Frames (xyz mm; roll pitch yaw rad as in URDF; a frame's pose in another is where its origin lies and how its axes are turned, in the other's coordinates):
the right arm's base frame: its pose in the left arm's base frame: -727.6 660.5 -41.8 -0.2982 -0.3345 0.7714
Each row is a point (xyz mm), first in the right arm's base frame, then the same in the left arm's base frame.
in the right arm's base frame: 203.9 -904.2 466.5
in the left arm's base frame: -250.0 110.5 697.3
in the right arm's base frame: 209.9 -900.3 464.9
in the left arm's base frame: -247.6 117.4 696.7
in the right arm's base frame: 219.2 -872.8 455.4
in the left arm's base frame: -253.6 144.3 683.6
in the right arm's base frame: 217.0 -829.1 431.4
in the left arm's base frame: -270.9 176.0 649.0
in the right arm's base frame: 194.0 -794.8 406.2
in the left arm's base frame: -296.1 186.8 609.2
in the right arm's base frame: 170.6 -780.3 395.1
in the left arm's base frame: -315.9 182.4 587.5
